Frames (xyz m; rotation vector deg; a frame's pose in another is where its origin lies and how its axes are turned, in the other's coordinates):
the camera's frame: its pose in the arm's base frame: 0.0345 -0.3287 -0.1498 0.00 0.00 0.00
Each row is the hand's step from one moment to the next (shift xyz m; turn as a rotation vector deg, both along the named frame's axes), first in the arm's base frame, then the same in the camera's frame.
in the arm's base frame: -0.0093 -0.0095 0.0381 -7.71 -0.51 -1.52
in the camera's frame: -0.0093 -0.0095 0.0381 -7.71 -0.51 -1.52
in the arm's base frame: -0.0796 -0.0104 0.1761 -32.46 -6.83 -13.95
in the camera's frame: -0.0796 -0.0104 0.1761 -32.46 -6.83 -13.95
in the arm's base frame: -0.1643 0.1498 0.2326 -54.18 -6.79 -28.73
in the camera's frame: -0.1643 0.1498 0.2326 -54.18 -6.79 -28.73
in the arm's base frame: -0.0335 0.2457 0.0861 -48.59 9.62 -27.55
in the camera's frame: -0.0335 0.2457 0.0861 -48.59 9.62 -27.55
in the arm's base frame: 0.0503 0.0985 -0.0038 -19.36 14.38 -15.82
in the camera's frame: 0.0503 0.0985 -0.0038 -19.36 14.38 -15.82
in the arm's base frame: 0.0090 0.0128 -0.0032 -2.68 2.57 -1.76
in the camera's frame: 0.0090 0.0128 -0.0032 -2.68 2.57 -1.76
